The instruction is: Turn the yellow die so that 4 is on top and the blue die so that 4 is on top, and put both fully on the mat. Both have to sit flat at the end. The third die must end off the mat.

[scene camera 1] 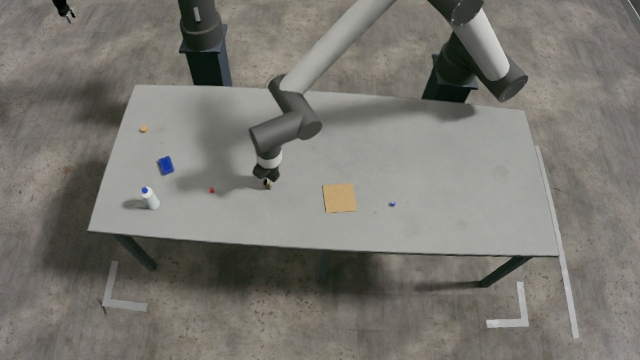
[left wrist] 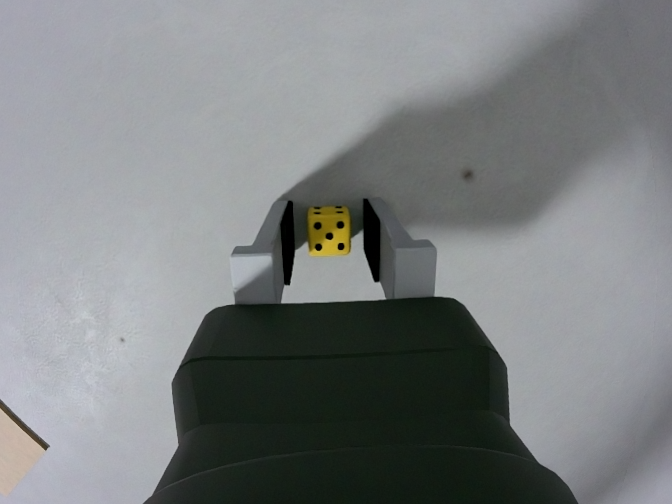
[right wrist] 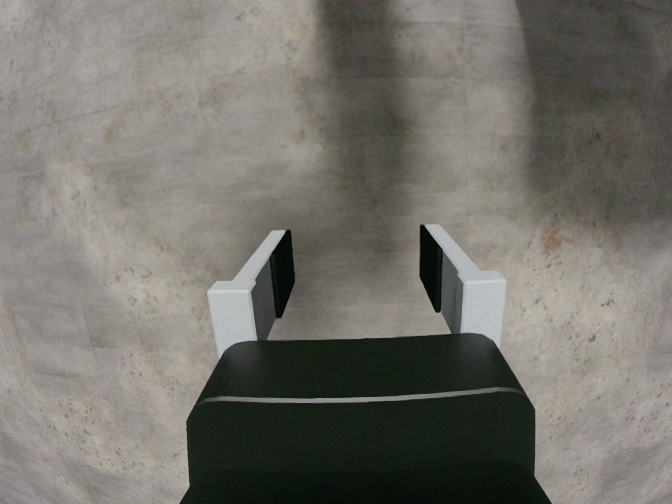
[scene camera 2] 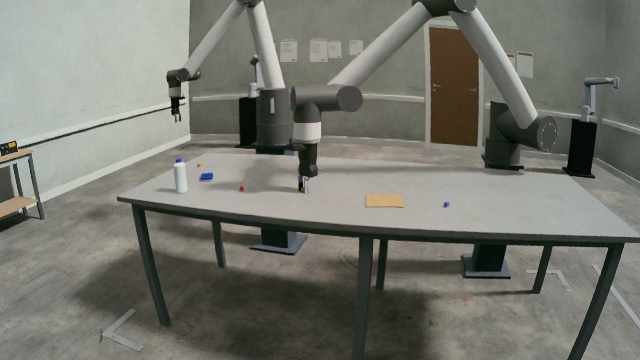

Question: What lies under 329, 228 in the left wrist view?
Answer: A yellow die.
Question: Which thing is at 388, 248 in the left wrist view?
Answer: The left gripper.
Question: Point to a tan mat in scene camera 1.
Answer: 338, 197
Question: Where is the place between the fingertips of the right gripper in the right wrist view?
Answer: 356, 254
